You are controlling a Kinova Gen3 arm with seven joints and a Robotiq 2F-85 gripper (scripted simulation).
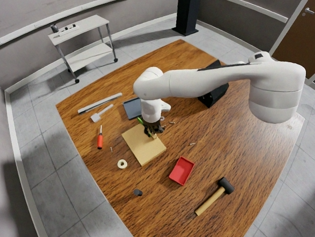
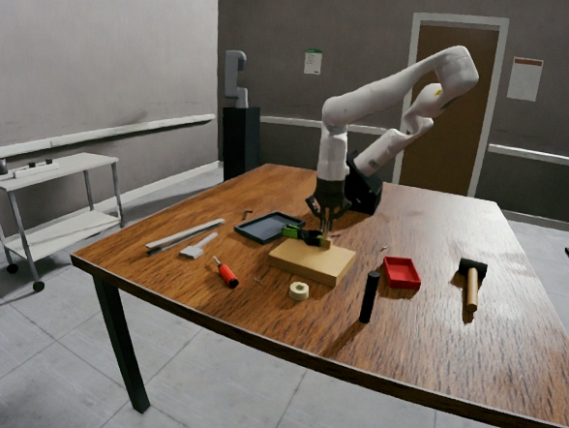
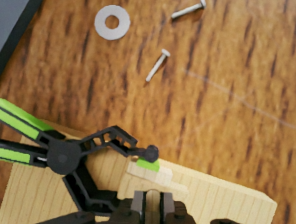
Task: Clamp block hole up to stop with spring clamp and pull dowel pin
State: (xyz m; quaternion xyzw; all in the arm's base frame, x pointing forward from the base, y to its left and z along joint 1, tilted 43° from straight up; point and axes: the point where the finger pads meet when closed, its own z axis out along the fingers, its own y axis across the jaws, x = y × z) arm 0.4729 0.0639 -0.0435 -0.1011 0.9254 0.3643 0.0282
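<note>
The pale dowel pin lies 2 cm below my hand. Also, from my hand: wooden block: 5 cm below; then bench board: 7 cm below, 5 cm ahead, 1 cm to the right; then red bin: 23 cm to the left, 9 cm below.
</note>
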